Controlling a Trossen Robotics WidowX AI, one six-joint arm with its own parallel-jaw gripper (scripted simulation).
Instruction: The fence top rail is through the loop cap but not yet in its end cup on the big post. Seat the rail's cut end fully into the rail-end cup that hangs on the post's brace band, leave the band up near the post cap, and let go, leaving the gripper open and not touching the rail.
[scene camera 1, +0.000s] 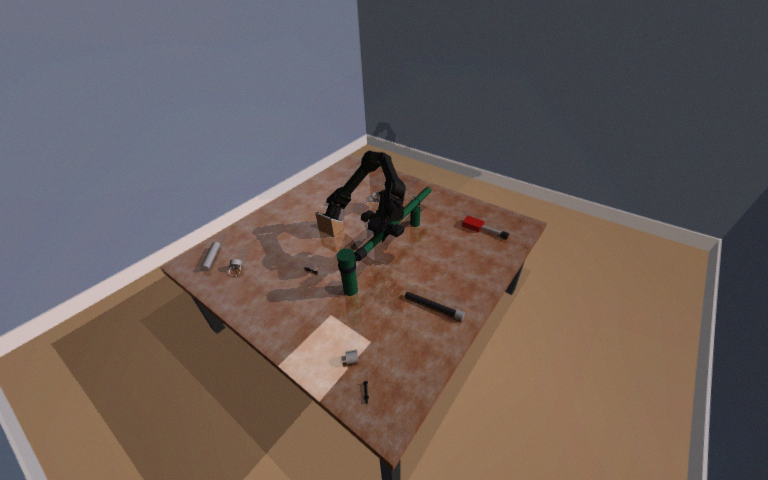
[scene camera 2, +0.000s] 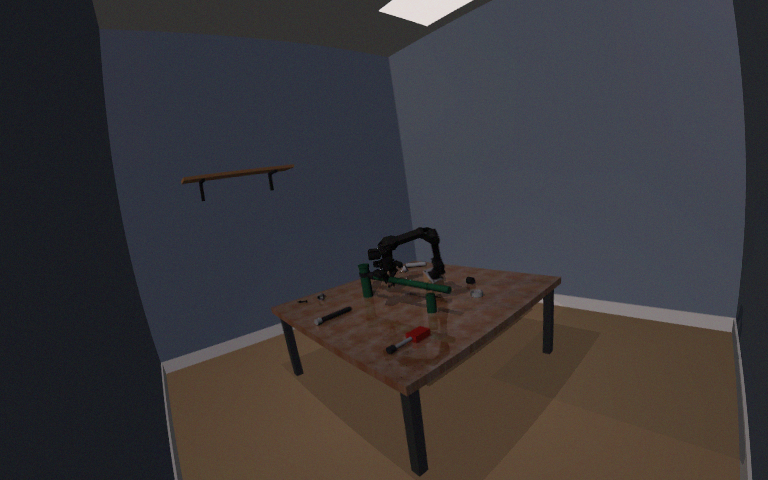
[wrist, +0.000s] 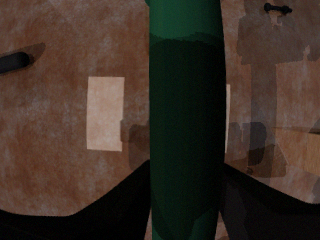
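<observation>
A green top rail (wrist: 187, 91) is visible. The gripper (scene camera 1: 379, 239) is visible as well, also in the wrist view (wrist: 181, 165).
</observation>
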